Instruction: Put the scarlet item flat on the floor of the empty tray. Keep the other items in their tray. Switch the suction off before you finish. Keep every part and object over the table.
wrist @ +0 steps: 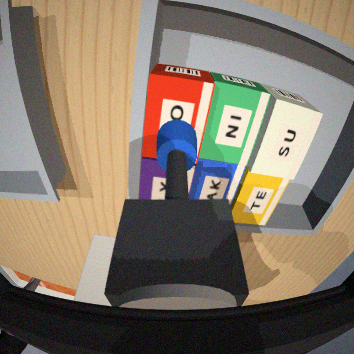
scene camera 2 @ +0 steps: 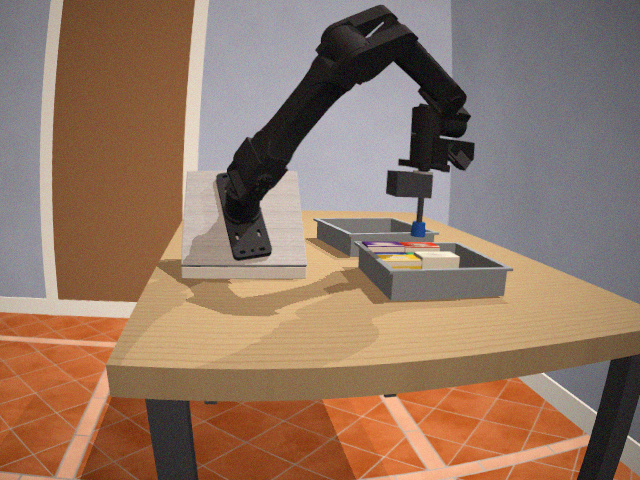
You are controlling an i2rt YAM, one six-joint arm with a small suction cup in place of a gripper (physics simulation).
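The scarlet box point(scene camera 2: 424, 244) point(wrist: 175, 86) lies in the occupied grey tray point(scene camera 2: 447, 285) point(wrist: 139, 90), level with its neighbours and against one side wall. Its label is partly hidden by the cup in the wrist view. My gripper, a blue suction cup point(scene camera 2: 418, 232) point(wrist: 176, 145), hangs upright a little above the scarlet box, with a small gap below it and nothing on it. The empty grey tray point(scene camera 2: 333, 239) point(wrist: 40, 115) stands behind the occupied tray in the scene view and at the left in the wrist view.
Beside the scarlet box lie a green box point(wrist: 225, 90), a white box point(scene camera 2: 439, 260) point(wrist: 300, 120), a purple box point(scene camera 2: 382, 244) point(wrist: 149, 170), a blue box point(wrist: 200, 172) and a yellow box point(scene camera 2: 403, 264) point(wrist: 249, 181). The tray walls rise around them.
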